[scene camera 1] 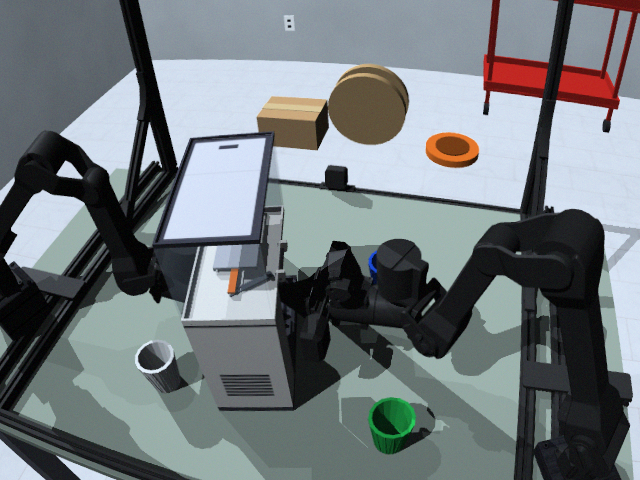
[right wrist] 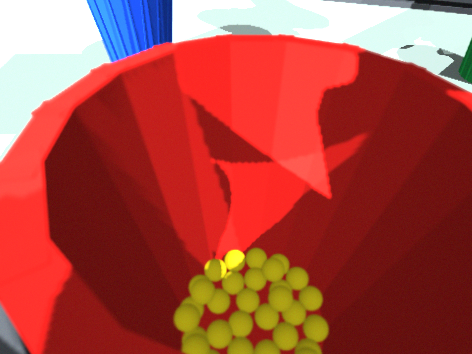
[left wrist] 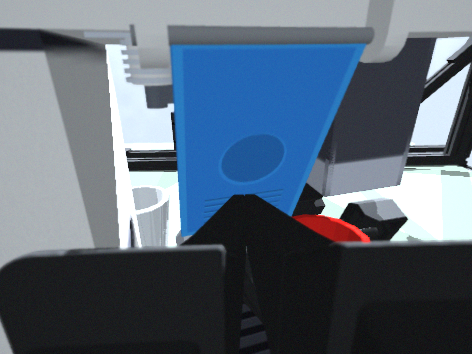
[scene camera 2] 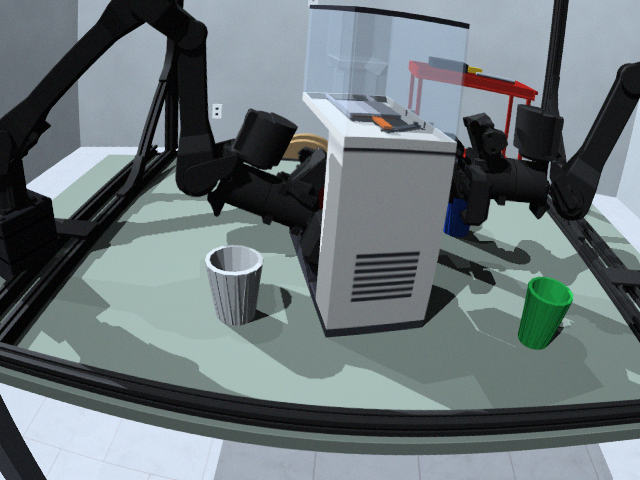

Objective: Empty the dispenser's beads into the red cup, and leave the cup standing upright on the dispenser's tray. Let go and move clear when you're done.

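Places are measured from the left arm's base along level axes (x right, y back, z down), in centimetres.
Pixels of known places: left gripper, fingertip midpoint: (left wrist: pixel 243 205); right gripper, fingertip midpoint: (right wrist: pixel 245 213); left arm's base, origin of the base link: (scene camera 1: pixel 581 464); right arm's base, origin of the base link: (scene camera 1: pixel 3 285) (scene camera 2: pixel 11 203).
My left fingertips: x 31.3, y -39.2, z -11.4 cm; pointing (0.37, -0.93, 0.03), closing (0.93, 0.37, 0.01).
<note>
For each thing: its top centre in the pictures, then the offset to it from my left fingertips. "spot": a spot on its surface instead.
- dispenser, middle of its top: (scene camera 2: pixel 377 9) (scene camera 1: pixel 224 171) dx +2.5, dy -3.2, dz -20.1 cm
- blue paddle, middle of its top: (left wrist: pixel 253 36) dx +0.0, dy +0.6, dz -5.8 cm
- red cup, middle of its top: (right wrist: pixel 285 126) (left wrist: pixel 320 239) (scene camera 2: pixel 343 191) dx +7.3, dy -3.5, dz +6.0 cm
- dark slotted surface, surface spot: (left wrist: pixel 252 332) spot: dx +3.4, dy -5.4, dz +15.0 cm
- white cup, middle of its top: (scene camera 2: pixel 233 258) (left wrist: pixel 137 198) (scene camera 1: pixel 154 356) dx -2.8, dy -20.3, dz +8.7 cm
- green cup, middle of its top: (scene camera 2: pixel 551 290) (scene camera 1: pixel 392 417) dx -18.8, dy +14.2, dz +8.7 cm
- blue cup, middle of its top: (scene camera 2: pixel 462 190) (scene camera 1: pixel 387 261) dx +11.2, dy +20.0, dz +8.7 cm
The dispenser (scene camera 1: pixel 237 361) (scene camera 2: pixel 387 206) stands mid-table; its tilted orange strip (scene camera 1: pixel 233 280) (scene camera 2: pixel 382 122) shows on top, and I see no beads up there. My left gripper (left wrist: pixel 243 205) is shut and empty, its tips against the lower part of the blue paddle (left wrist: pixel 270 100), which is tilted. My right gripper (scene camera 2: pixel 316 206) is shut on the red cup (scene camera 2: pixel 321 198) (left wrist: pixel 332 226) (right wrist: pixel 300 75), behind the paddle. Many yellow beads (right wrist: pixel 248 300) lie in the cup's bottom. The cup's base is hidden, so its contact with the tray cannot be told. A dark slotted surface (left wrist: pixel 252 332) shows below my left fingers.
A white cup (scene camera 1: pixel 164 369) (scene camera 2: pixel 235 289) stands at the dispenser's left in the scene views. A green cup (scene camera 1: pixel 390 426) (scene camera 2: pixel 542 315) stands at the front right, and a blue cup (scene camera 2: pixel 456 219) (right wrist: pixel 135 25) stands behind my left gripper. Black frame rails (scene camera 2: pixel 361 421) edge the table.
</note>
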